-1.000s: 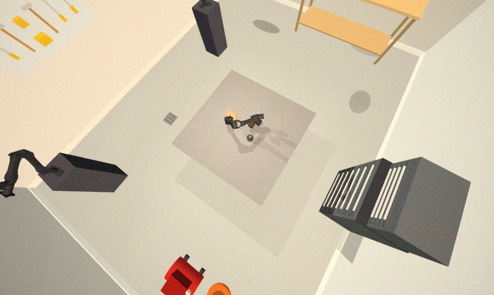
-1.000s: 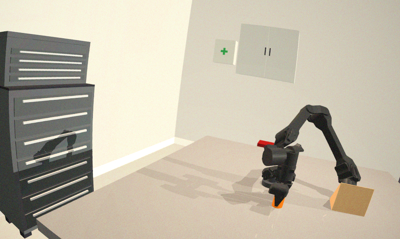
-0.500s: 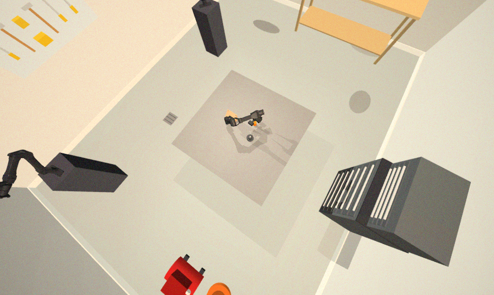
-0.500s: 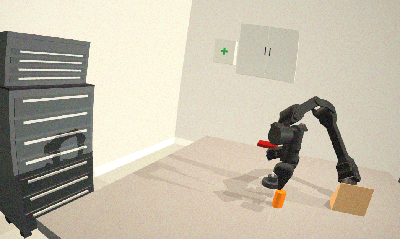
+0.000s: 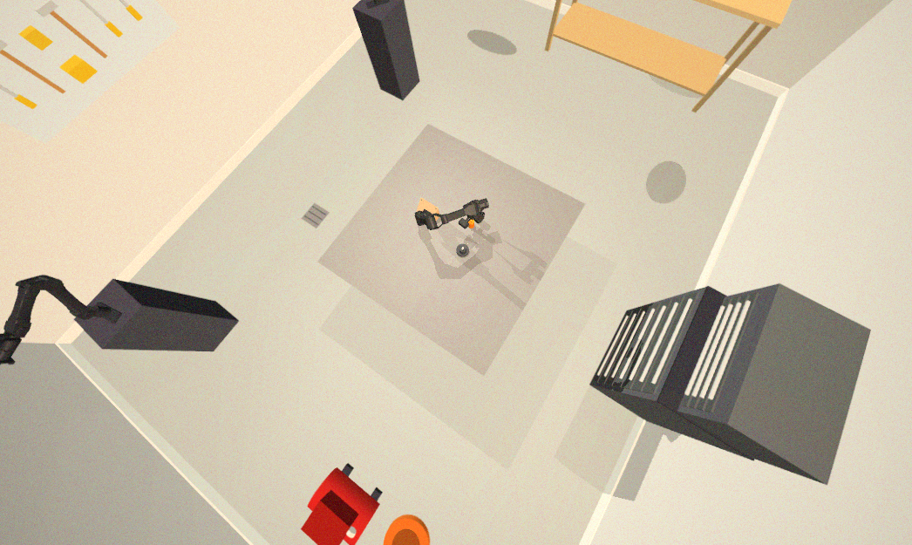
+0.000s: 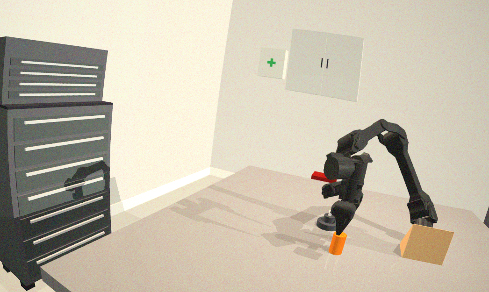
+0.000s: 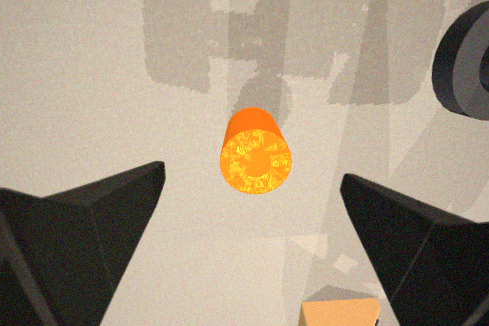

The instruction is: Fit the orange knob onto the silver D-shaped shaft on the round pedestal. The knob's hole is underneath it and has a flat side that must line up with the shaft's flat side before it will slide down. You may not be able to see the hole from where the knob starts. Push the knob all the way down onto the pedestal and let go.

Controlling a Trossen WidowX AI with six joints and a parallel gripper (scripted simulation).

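The orange knob is 30 mm below my gripper tip. The rest, counted from my gripper tip: dark round pedestal: 180 mm to the right, 50 mm below, 50 mm ahead.
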